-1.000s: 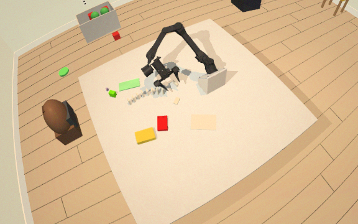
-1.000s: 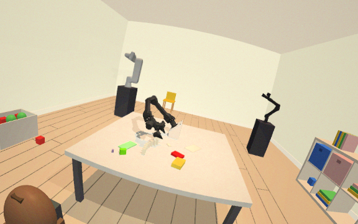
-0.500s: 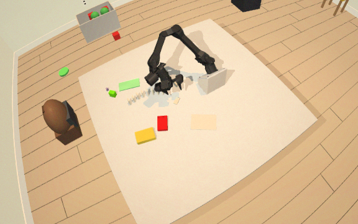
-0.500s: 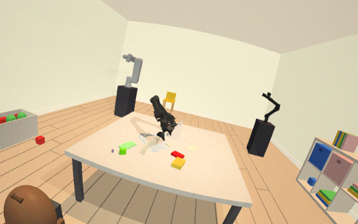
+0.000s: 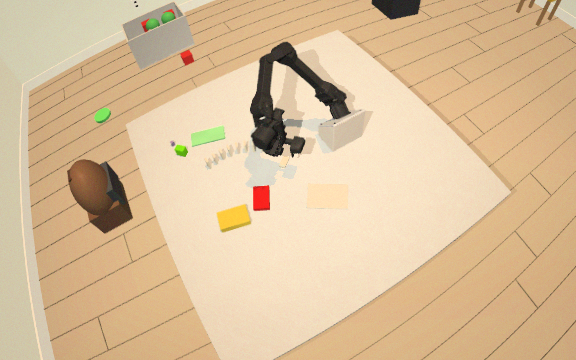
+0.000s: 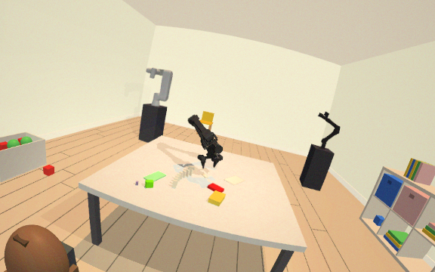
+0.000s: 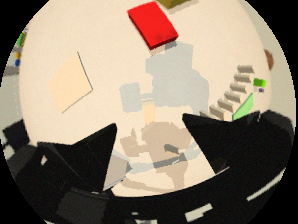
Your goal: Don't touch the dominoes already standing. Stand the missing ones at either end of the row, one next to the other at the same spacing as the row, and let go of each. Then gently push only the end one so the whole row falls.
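My gripper tip is now 100 mm past the beige pad, 200 mm to the right of it and 80 mm above it. Round my gripper tip: green flat tile: 250 mm ahead, 290 mm to the right, 70 mm below; then red block: 130 mm ahead, 110 mm to the left, 70 mm below; then yellow block: 260 mm ahead, 150 mm to the left, 60 mm below.
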